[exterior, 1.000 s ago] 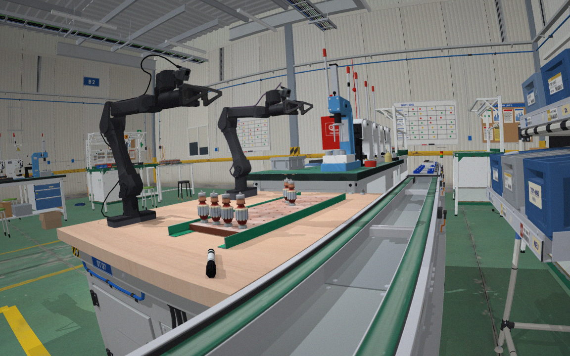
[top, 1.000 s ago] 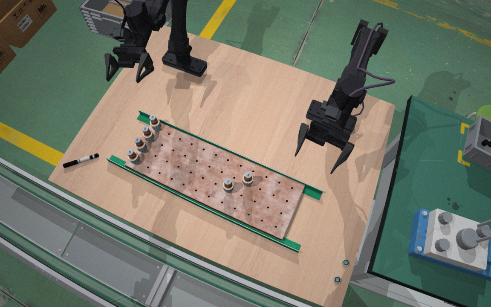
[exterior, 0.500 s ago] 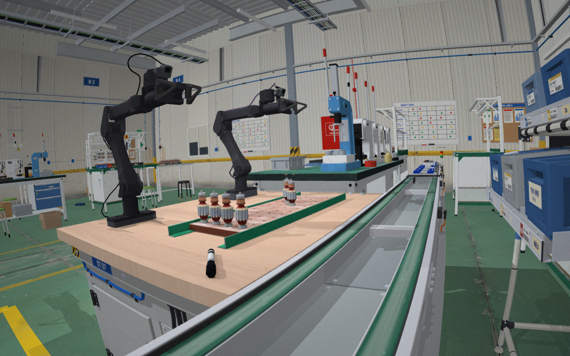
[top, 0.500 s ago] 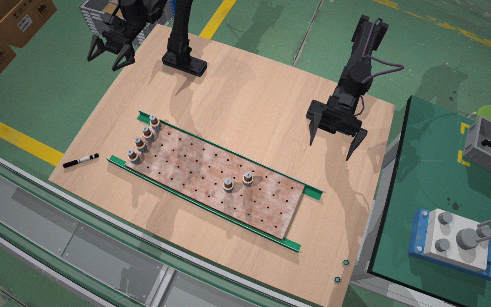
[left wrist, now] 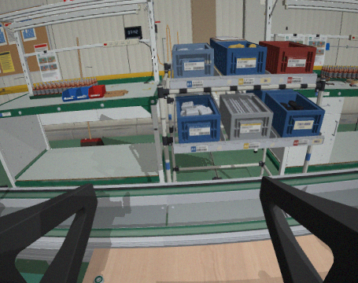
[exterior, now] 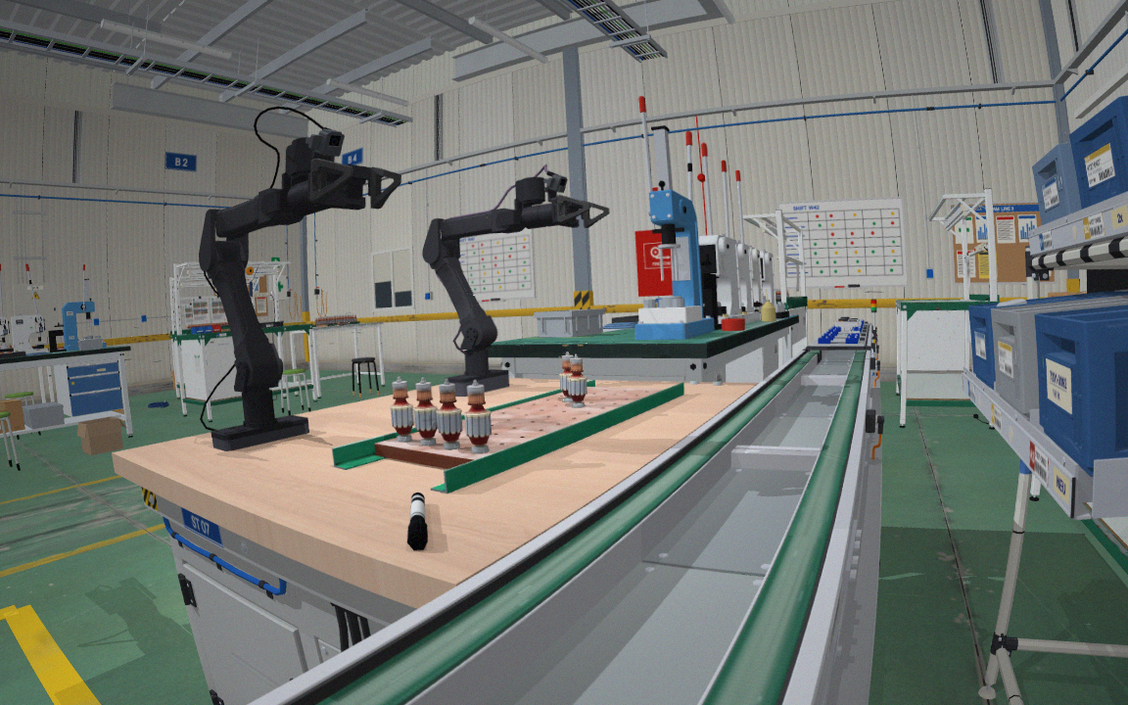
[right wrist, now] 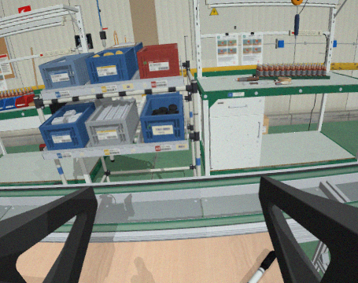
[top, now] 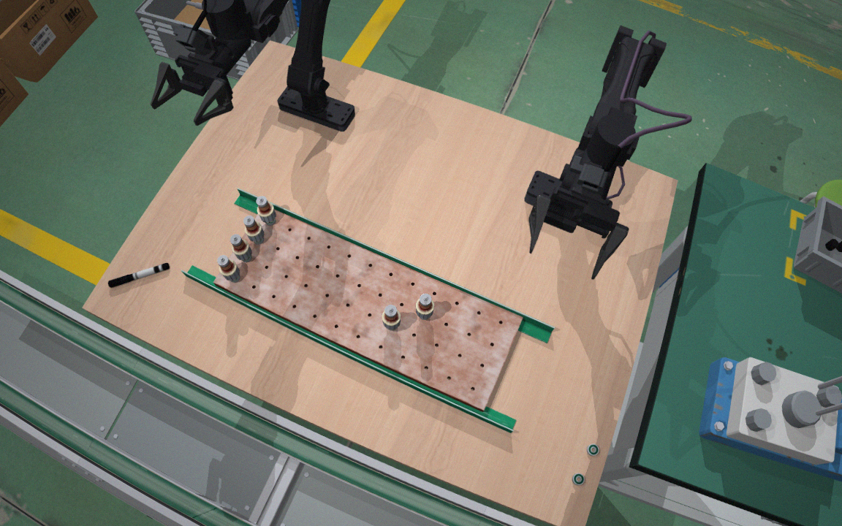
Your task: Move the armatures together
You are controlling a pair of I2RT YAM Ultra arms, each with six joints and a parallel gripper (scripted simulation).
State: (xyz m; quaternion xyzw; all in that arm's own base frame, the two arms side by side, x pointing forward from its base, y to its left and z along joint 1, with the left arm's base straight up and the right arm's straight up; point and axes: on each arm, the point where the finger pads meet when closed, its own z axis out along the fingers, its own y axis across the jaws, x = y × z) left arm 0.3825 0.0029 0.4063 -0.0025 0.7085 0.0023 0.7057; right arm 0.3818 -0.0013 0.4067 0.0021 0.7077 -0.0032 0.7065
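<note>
Now: the board 41 cm below my right hand, 36 cm to the left of it and 4 cm ahead of it. The rest, counted from my right hand: marker 42 cm below, 21 cm ahead, 16 cm to the right.
</note>
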